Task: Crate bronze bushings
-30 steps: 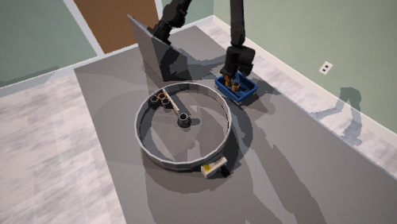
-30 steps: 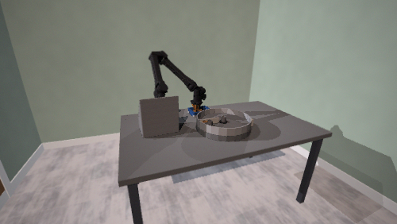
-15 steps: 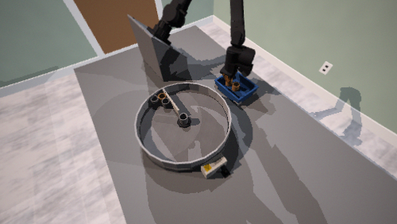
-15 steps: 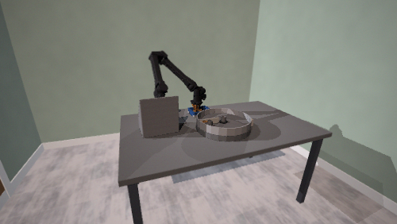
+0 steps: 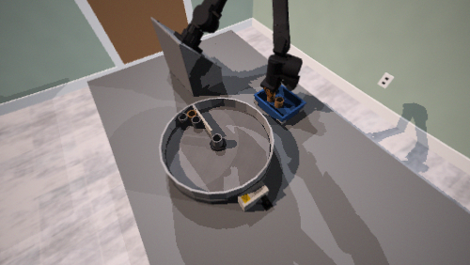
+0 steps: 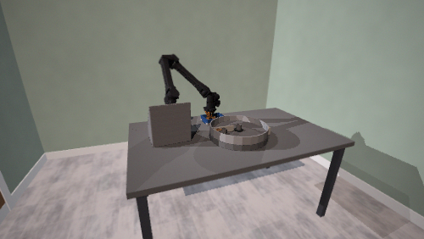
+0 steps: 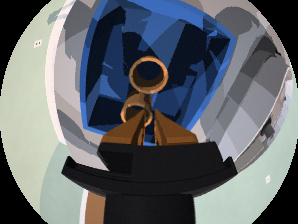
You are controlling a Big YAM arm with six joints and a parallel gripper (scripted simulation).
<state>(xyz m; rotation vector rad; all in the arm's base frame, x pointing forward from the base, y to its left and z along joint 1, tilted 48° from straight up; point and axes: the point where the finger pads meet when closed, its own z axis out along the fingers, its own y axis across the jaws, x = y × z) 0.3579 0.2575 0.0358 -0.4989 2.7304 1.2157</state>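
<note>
The blue crate is 4 cm ahead of my hand, 2 cm to the left of it and 2 cm below it. From my hand the other things lie so: round turning table (34 cm to the right, 8 cm ahead, 1 cm above).
</note>
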